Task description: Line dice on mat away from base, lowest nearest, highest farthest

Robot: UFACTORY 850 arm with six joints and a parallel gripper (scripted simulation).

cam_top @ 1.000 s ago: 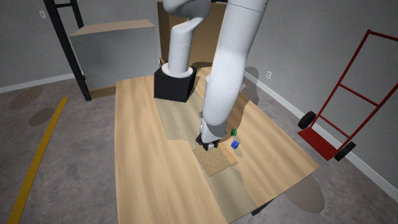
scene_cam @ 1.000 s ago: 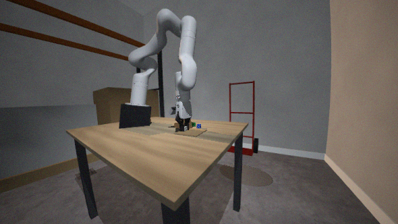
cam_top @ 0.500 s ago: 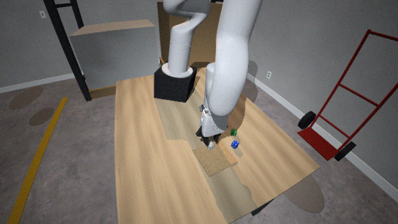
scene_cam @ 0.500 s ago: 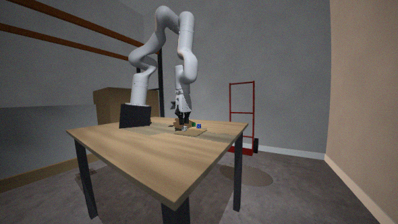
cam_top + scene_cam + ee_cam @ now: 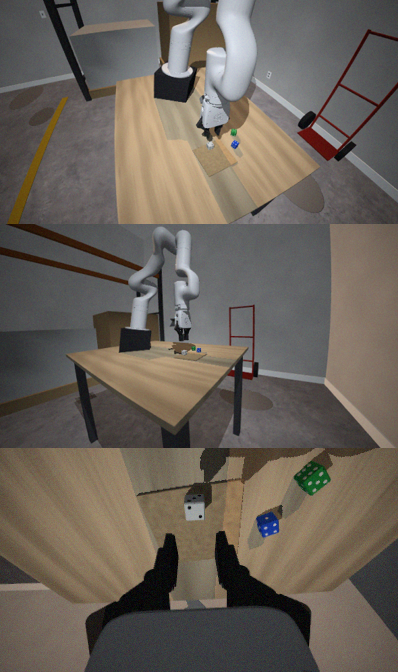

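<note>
My gripper is now 11 cm to the right of the blue die, 10 cm above it and 2 cm short of it. Also, from my hand: white die: 9 cm below; then green die: 14 cm to the left, 10 cm below, 5 cm behind; then tan mat: 11 cm below, 5 cm ahead, 1 cm to the left.
</note>
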